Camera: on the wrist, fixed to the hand. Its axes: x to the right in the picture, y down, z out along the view.
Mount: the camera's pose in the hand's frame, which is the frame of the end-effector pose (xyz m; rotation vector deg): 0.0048 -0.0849 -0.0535 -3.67 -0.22 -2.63
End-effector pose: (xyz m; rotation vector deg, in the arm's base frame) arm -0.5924 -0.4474 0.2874 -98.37 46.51 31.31
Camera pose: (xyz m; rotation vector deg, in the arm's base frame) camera -0.5277 -0.4862 0.3537 -102.46 43.40 31.49
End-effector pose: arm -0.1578 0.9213 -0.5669 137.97 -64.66 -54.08
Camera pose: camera -0.0715 0.9721 -0.5748 137.00 -59.16 -56.39
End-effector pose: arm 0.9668 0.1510 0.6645 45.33 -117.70 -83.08
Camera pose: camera 1.0148 0.0900 0.6007 46.70 -114.25 -87.97
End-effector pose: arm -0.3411 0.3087 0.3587 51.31 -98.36 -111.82
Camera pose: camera -0.2978 0.2813 0.2723 52.51 -93.94 -116.14
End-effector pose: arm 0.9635 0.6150 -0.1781 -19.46 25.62 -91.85
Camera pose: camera 0.8633 0.6188 -0.1846 -23.15 28.17 -93.67
